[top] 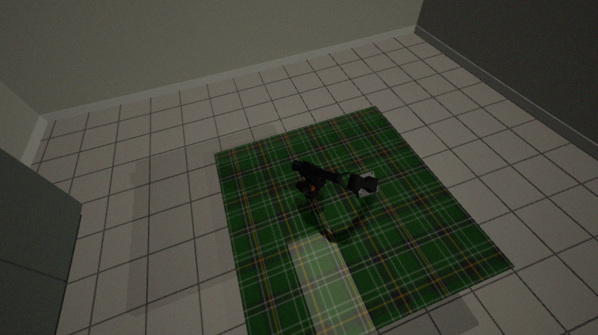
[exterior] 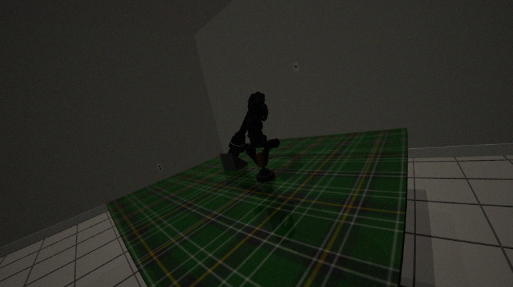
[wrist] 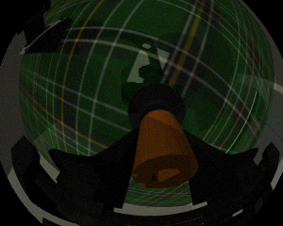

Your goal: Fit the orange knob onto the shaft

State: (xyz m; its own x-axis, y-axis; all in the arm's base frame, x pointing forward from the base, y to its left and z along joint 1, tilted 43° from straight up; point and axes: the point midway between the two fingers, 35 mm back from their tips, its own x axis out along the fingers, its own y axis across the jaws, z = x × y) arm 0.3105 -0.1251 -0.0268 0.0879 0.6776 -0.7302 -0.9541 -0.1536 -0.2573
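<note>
My gripper tip is now 2 cm below the orange knob. Also, from my gripper tip: D-shaped shaft 4 cm below.
</note>
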